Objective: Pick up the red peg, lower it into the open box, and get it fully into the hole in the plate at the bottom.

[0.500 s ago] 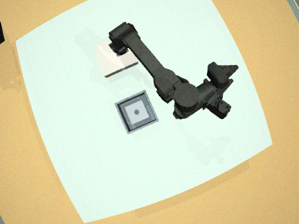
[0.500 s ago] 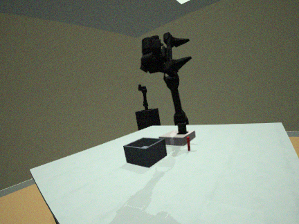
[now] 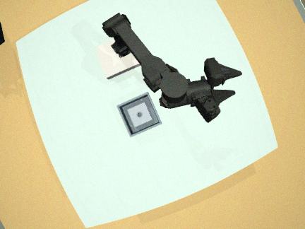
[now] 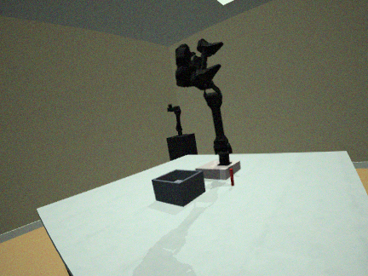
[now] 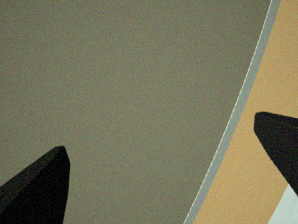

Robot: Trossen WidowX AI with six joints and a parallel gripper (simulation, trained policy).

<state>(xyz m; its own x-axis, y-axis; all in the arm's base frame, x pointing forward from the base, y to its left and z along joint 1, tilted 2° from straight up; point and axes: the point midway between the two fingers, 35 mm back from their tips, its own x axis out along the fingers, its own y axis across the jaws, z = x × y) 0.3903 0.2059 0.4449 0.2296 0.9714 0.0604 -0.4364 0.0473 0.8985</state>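
My gripper tip is now 22 cm past the red peg, 13 cm to the left of it and 47 cm above it. From my gripper tip the other things lie so: light grey plate: 5 cm behind, 30 cm to the right, 47 cm below; dark grey box: 5 cm behind, 30 cm to the right, 49 cm below.
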